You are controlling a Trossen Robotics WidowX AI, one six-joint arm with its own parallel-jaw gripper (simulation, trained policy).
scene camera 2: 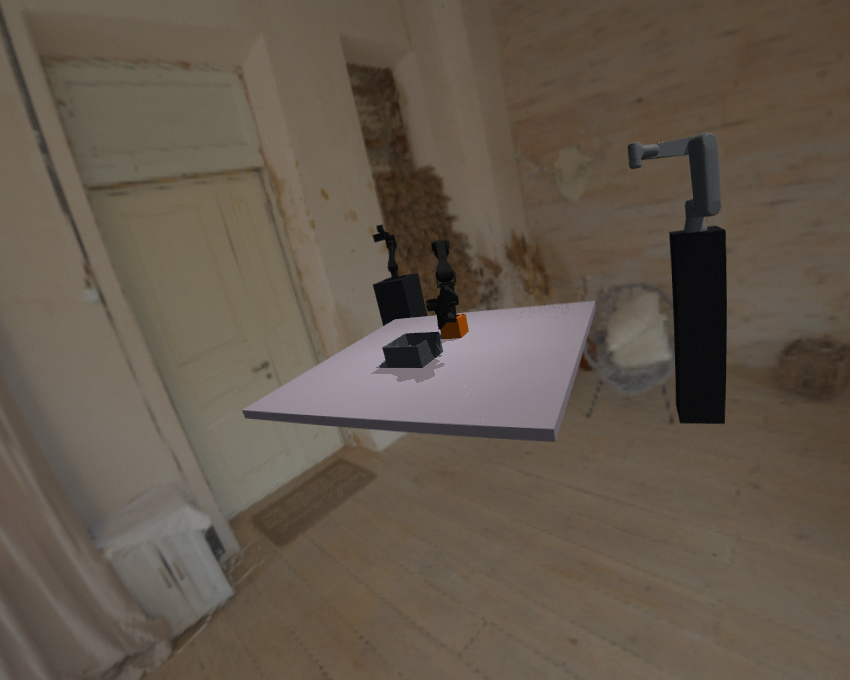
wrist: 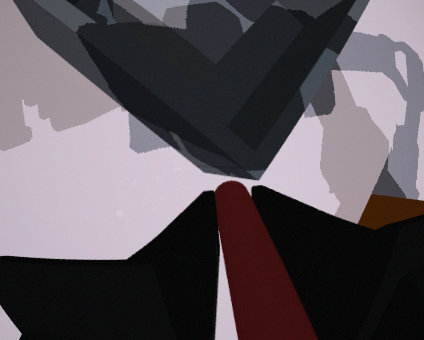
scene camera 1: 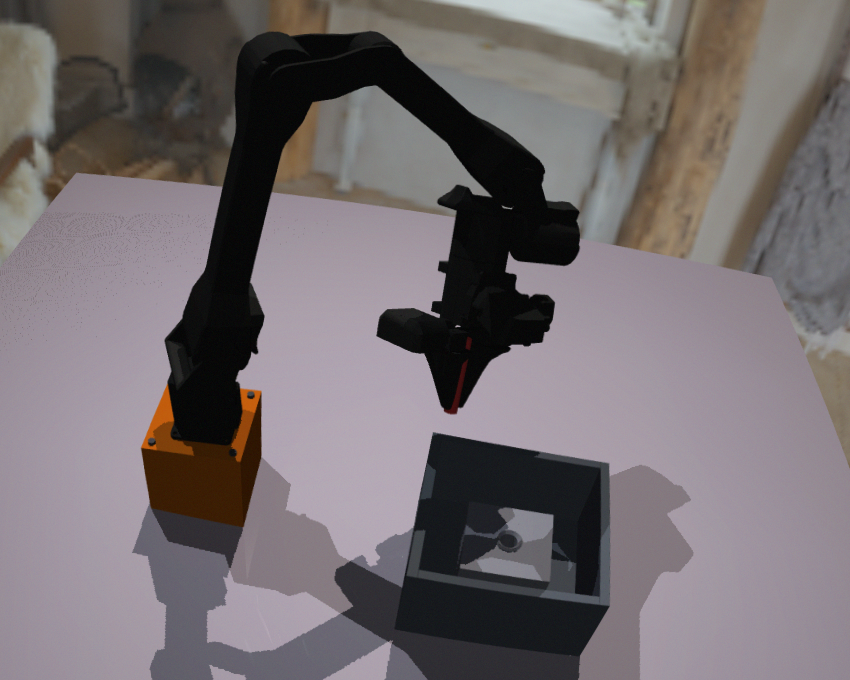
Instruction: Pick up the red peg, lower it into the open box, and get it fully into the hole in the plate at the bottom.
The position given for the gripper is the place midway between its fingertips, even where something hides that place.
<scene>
In view: the gripper [scene camera 1: 451, 407], a dark grey box [scene camera 2: 398, 354] and a light plate [scene camera 1: 510, 546].
The dark grey box also shows in the wrist view [wrist: 233, 123]. The gripper is seen too in the wrist view [wrist: 233, 199].
</scene>
